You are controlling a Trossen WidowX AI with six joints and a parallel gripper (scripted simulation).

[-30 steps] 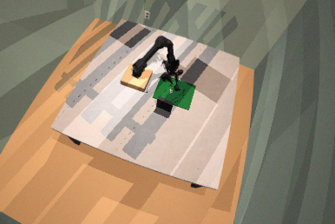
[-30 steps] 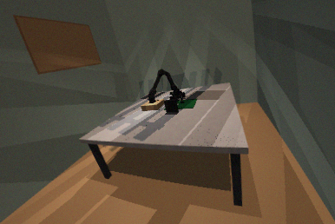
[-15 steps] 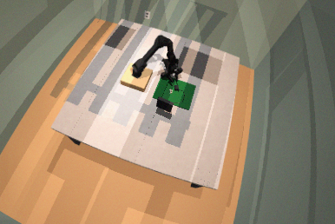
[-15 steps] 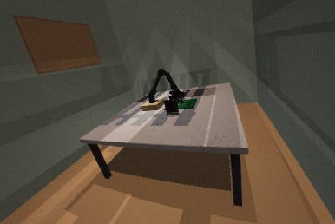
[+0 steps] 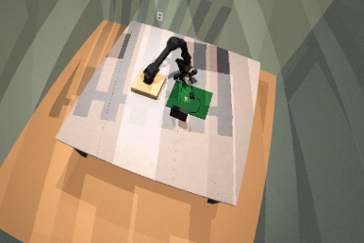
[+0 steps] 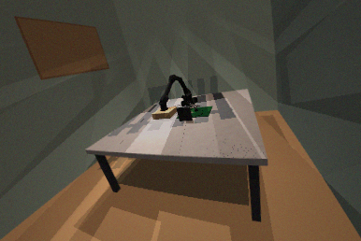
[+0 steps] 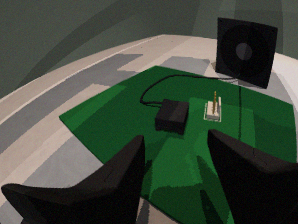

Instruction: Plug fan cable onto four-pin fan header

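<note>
Right now my gripper tip is 50 mm short of the black fan plug, 50 mm to the left of it and 40 mm above it. From my gripper tip the other things lie so: green circuit board 60 mm ahead, 80 mm to the right, 60 mm below; then black fan 50 mm ahead, 250 mm to the right, 10 mm above; then four-pin fan header 30 mm ahead, 100 mm to the right, 50 mm below.
</note>
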